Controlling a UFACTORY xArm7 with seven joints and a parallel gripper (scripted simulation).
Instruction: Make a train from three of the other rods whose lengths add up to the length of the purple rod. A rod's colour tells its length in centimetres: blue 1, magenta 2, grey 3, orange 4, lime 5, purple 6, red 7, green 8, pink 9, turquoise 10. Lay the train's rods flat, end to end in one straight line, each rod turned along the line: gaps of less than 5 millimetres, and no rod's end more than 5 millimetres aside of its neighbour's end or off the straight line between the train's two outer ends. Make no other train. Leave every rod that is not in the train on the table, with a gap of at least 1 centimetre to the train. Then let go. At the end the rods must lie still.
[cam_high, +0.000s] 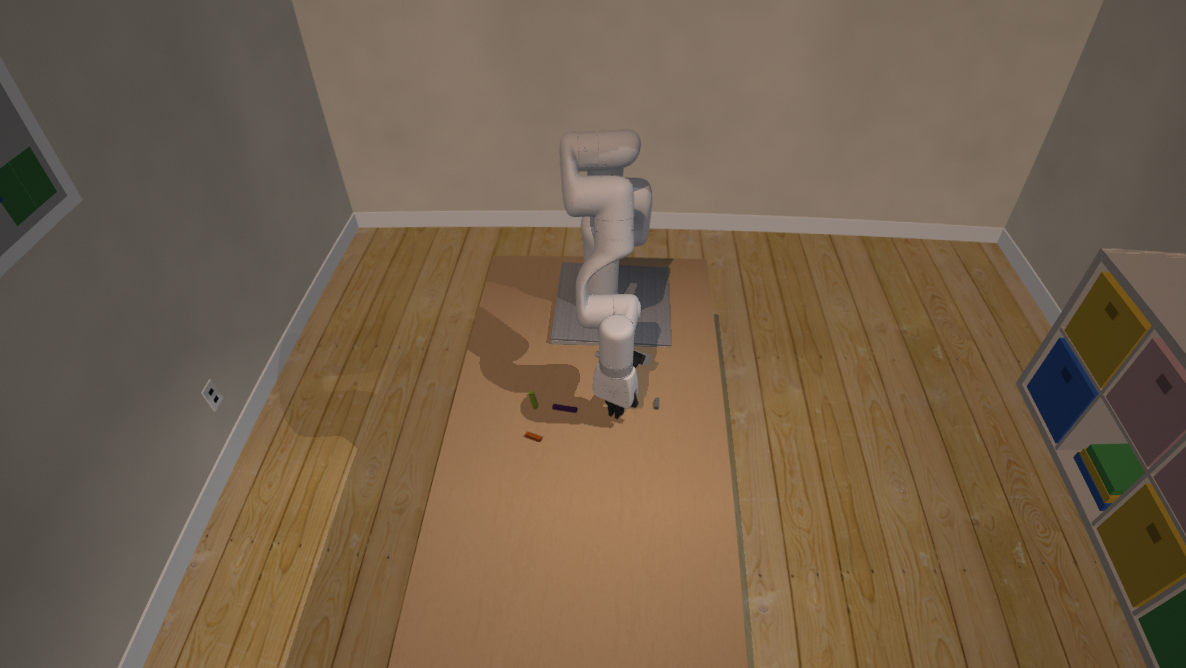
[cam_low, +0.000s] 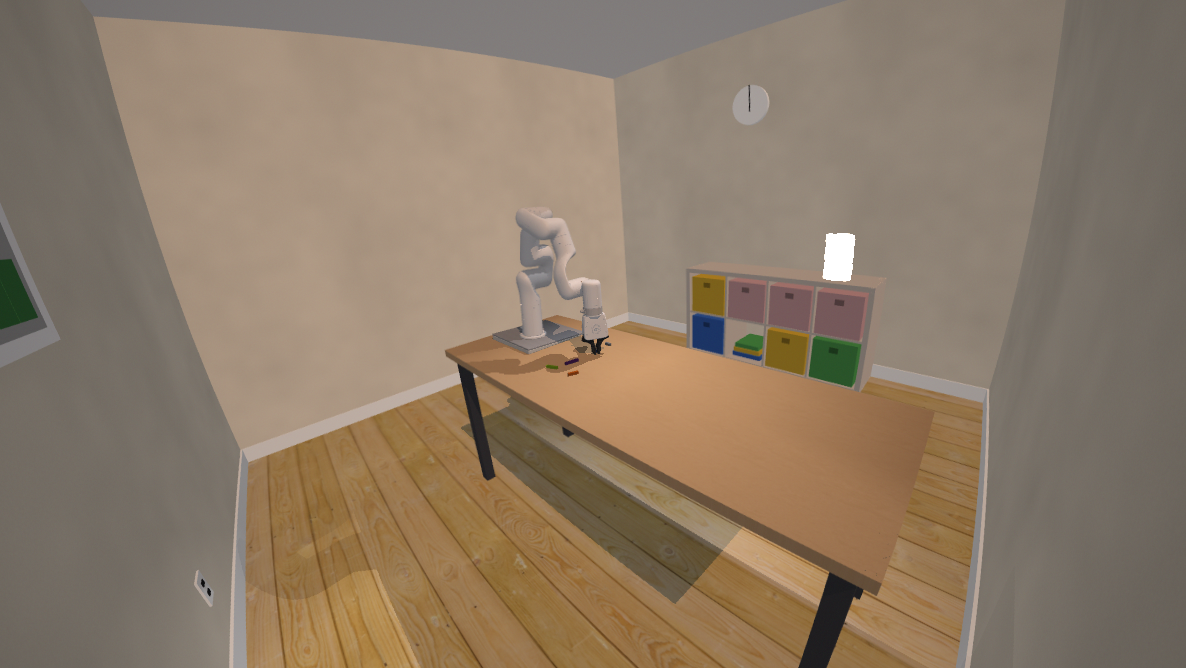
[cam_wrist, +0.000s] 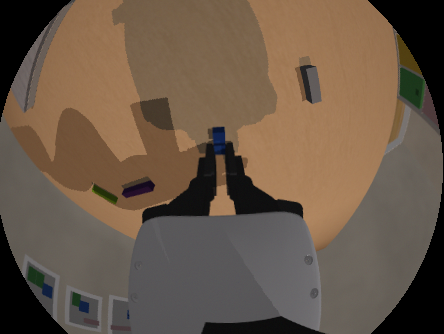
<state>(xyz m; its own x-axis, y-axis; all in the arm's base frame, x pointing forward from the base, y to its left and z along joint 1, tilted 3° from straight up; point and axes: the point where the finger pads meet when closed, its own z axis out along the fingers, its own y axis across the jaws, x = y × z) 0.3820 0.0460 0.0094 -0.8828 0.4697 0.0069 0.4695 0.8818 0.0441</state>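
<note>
Right now my hand is 80 mm short of the orange rod, 200 mm to the left of it and 20 mm above it. Also, from my hand: grey rod 30 mm behind, 100 mm to the left, 20 mm below; lime rod 40 mm behind, 210 mm to the right, 20 mm below; purple rod 10 mm behind, 130 mm to the right, 20 mm below.
</note>
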